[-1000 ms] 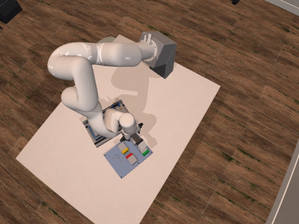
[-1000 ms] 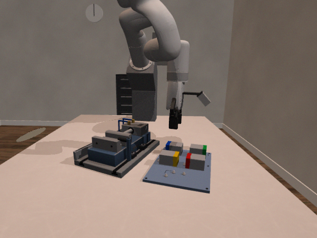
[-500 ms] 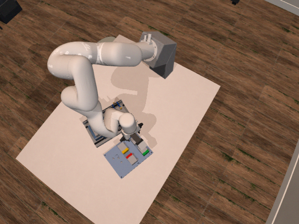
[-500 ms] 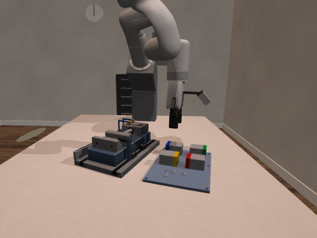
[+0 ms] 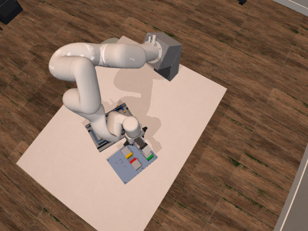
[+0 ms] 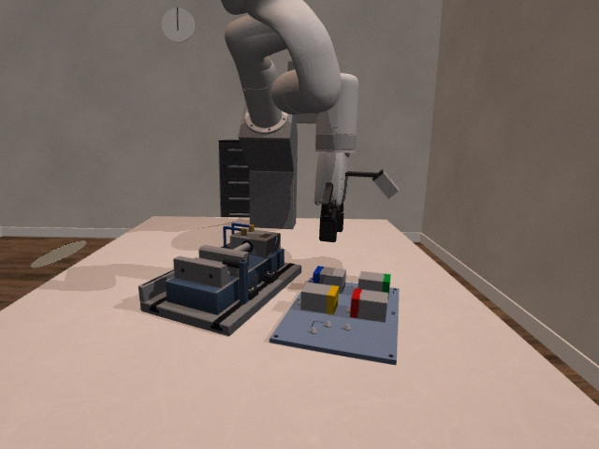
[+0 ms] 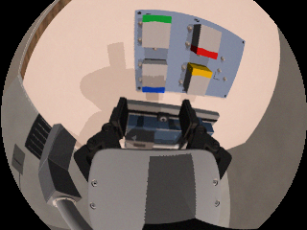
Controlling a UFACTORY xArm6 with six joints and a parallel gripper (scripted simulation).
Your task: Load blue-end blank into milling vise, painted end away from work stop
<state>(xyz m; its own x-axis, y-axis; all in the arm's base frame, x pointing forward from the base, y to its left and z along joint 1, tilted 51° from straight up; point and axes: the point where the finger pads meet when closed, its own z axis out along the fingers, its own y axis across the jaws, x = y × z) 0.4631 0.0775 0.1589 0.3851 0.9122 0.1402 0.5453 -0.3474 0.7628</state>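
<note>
Right now my hand is 110 mm above the blue-ended blank. Round my hand: blue-grey infeed plate (100 mm ahead, 10 mm to the right, 130 mm below); yellow-ended blank (70 mm ahead, 50 mm to the right, 110 mm below); green-ended blank (50 mm ahead, 70 mm to the left, 110 mm below).
</note>
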